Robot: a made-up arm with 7 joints.
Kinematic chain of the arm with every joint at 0, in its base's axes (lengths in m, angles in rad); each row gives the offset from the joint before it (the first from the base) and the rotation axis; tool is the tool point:
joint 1: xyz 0 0 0.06 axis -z
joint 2: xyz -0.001 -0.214 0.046 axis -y
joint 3: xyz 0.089 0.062 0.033 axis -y
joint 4: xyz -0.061 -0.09 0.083 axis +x
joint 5: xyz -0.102 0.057 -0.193 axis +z
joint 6: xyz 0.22 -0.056 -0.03 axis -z
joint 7: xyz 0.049 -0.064 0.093 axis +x
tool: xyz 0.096 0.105 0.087
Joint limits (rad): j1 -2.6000..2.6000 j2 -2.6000..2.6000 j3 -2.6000..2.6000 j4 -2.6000..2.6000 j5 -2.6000..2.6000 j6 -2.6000..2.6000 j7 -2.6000..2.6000
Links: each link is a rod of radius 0.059 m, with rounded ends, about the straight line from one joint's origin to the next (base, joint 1, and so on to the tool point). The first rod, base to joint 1, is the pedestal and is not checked.
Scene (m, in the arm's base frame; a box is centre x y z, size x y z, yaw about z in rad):
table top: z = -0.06
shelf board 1: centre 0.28 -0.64 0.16 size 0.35 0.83 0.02 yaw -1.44
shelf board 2: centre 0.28 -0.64 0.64 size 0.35 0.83 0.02 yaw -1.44
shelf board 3: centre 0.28 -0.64 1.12 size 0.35 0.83 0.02 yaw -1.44
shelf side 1: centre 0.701 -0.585 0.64 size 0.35 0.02 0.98 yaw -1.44
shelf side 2: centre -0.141 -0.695 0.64 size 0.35 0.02 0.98 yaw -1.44
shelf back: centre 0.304 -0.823 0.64 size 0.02 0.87 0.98 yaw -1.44
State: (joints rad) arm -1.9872 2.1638 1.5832 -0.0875 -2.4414 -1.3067 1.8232
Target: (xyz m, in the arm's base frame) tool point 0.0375 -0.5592 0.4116
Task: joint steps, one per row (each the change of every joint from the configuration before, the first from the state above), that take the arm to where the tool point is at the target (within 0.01 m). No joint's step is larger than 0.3 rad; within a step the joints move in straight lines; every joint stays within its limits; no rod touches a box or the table.
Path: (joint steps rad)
1: 0.2493 0.0872 0.1393 0.1639 0.0591 -0.0409 0.0539
2: 0.2493 0.0873 0.1392 0.1640 0.0592 -0.0410 0.0540
3: 0.2493 0.0872 0.1393 0.1639 0.0591 -0.0409 0.0539
4: 0.2493 0.0873 0.1392 0.1640 0.0592 -0.0410 0.0540
5: 0.2493 0.0872 0.1393 0.1639 0.0591 -0.0409 0.0539

